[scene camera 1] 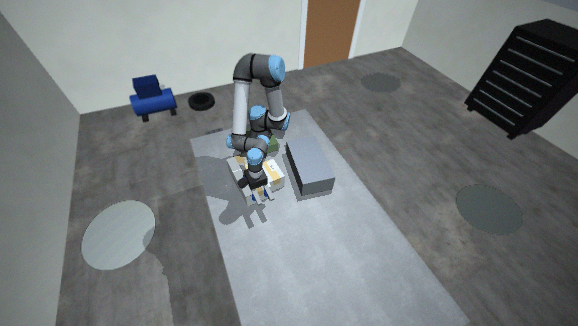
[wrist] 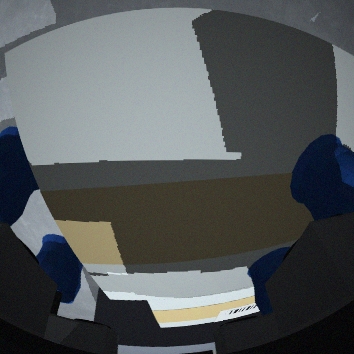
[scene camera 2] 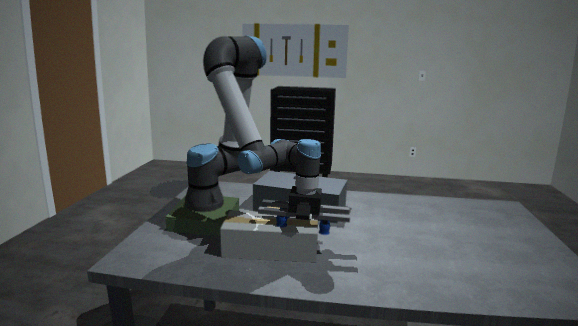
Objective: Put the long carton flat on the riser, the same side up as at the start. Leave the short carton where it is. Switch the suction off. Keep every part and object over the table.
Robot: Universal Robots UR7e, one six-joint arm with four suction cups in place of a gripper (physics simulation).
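Observation:
The long carton, white with a tan tape strip, is low over or on the table; any gap beneath is hidden. My suction gripper is above its near end, shut on the carton: cups on one side meet its top, while the other pair hangs beyond its end. Exact cup contact is partly hidden. The short carton stands close beside the long one, towards the riser, and is mostly hidden in scene camera 2. The grey riser stands beyond the short carton.
The arm's green base block is at the back of the table, near the long carton's far end. The table's long edge runs along the long carton's outer side. A black drawer cabinet stands on the floor beyond.

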